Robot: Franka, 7 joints.
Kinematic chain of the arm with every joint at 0, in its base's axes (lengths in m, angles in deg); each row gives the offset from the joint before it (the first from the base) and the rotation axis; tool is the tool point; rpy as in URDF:
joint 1: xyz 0 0 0.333 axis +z
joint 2: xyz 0 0 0 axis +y
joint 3: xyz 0 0 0.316 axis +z
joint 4: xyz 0.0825 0 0 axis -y
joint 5: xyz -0.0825 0 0.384 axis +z
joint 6: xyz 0 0 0 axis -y
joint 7: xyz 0.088 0 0 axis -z
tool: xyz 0 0 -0.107 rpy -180 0 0
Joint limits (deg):
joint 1: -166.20..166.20
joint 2: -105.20..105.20
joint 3: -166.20..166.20
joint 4: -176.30..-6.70
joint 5: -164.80..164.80
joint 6: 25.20..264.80
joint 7: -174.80..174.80
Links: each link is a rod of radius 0.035 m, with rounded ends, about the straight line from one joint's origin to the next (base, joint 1, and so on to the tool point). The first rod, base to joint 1, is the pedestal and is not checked.
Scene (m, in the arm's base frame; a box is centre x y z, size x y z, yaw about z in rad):
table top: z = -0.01
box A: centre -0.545 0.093 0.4 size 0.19 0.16 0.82 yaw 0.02
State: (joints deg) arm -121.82 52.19 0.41 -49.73 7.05 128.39 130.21
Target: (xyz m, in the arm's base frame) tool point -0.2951 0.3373 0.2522
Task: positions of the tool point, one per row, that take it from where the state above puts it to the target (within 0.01 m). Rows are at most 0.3 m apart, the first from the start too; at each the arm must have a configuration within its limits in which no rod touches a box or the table.
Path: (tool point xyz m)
1: -0.5571 -0.5594 0.5673
2: -0.6163 -0.3760 0.7283
3: -0.5942 -0.1743 0.8730
4: -0.4936 0.0171 0.9863
5: -0.3291 0.1724 1.0587
6: -0.1245 0.2728 1.0859
7: 0.0929 0.3098 1.0697
8: -0.0453 0.3832 1.0196
9: -0.1787 0.4322 0.9299
10: -0.2890 0.4549 0.8062
11: -0.3618 0.4526 0.6597
12: -0.3872 0.4288 0.5064
13: -0.3630 0.3886 0.3647
14: -0.2951 0.3373 0.2522

